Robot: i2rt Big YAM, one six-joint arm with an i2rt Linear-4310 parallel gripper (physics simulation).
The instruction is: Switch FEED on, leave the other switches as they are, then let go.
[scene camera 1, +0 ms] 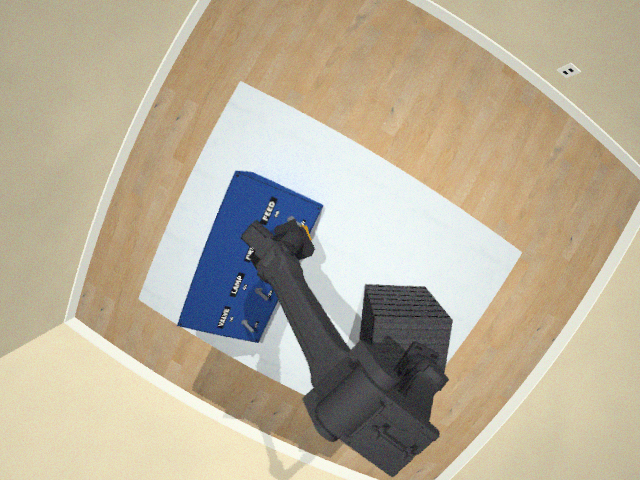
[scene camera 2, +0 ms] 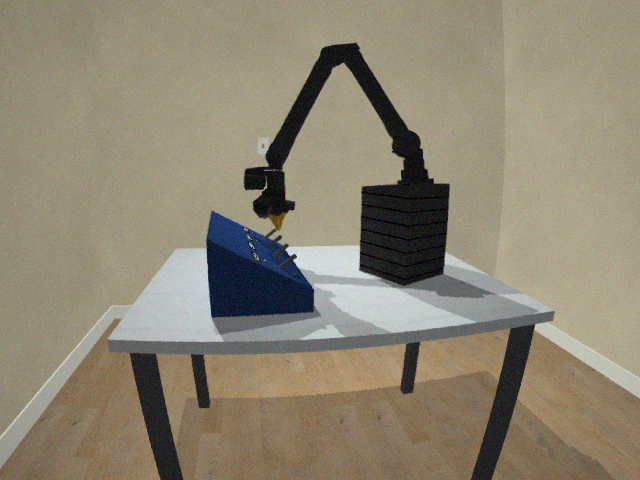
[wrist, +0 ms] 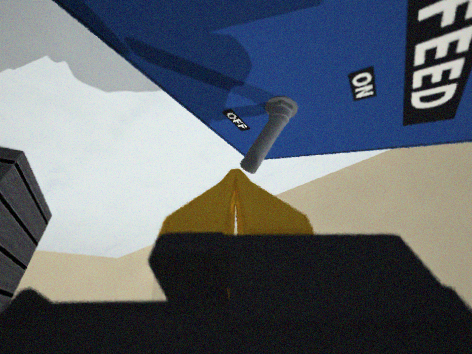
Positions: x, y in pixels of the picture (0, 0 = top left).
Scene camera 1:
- my gripper: 305, 227
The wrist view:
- my gripper: 235, 176
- feed lever: 254, 157
